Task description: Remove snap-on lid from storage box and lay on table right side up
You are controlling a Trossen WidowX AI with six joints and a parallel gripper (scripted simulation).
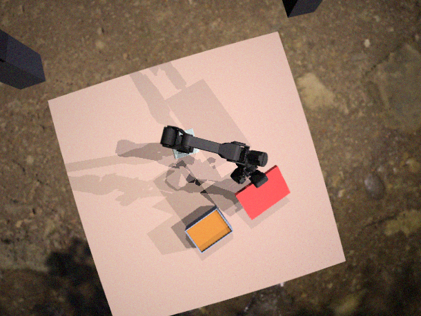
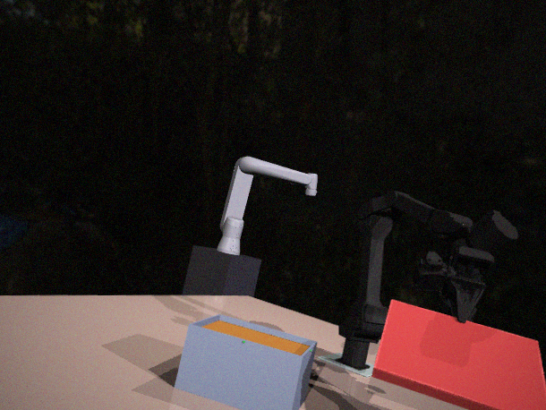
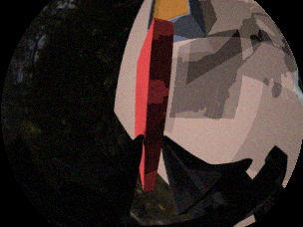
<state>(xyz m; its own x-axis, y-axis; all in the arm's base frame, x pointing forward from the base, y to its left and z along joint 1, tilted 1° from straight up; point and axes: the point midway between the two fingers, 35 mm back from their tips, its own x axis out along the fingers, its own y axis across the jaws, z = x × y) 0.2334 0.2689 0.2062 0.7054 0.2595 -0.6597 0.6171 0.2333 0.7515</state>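
Right now the red lid is 70 mm ahead of my gripper tip, 20 mm to the left of it and 40 mm below it. Round my gripper tip: storage box (180 mm ahead, 270 mm to the right, 140 mm below).
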